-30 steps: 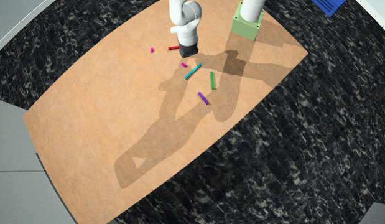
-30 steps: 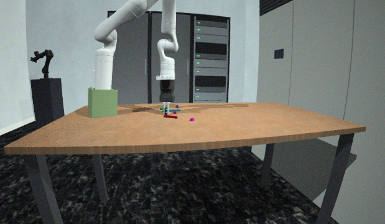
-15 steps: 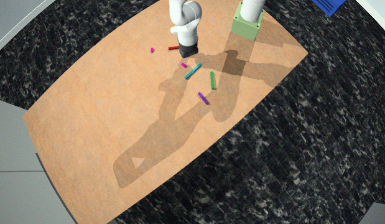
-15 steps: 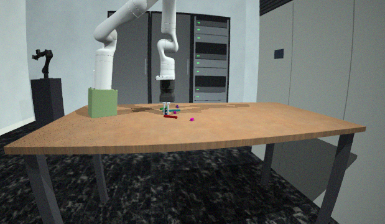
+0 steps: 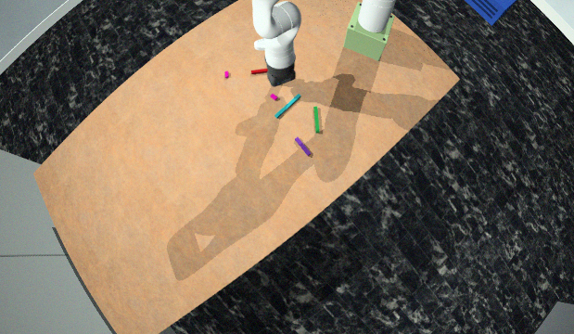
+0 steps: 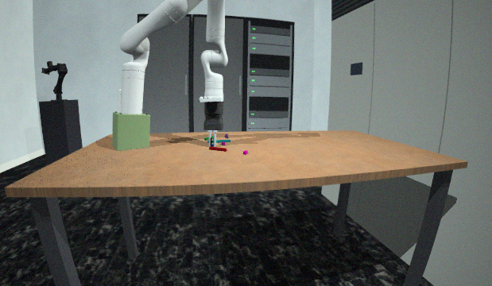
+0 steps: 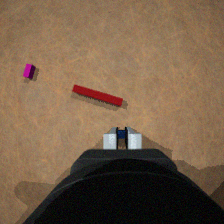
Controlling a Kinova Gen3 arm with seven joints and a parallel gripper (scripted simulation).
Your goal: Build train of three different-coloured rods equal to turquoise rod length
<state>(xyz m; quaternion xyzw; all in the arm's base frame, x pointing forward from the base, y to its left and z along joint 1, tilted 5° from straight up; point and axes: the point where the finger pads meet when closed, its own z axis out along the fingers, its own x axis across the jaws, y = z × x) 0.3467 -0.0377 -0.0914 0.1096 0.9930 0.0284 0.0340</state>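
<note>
Right now my hand is 10 mm above the blue rod. The rest, counted from my hand: turquoise rod: 90 mm to the left, 30 mm ahead, 10 mm below; red rod: 60 mm to the right, 20 mm ahead, 10 mm below; green rod: 170 mm to the left, 10 mm below, 10 mm behind.
</note>
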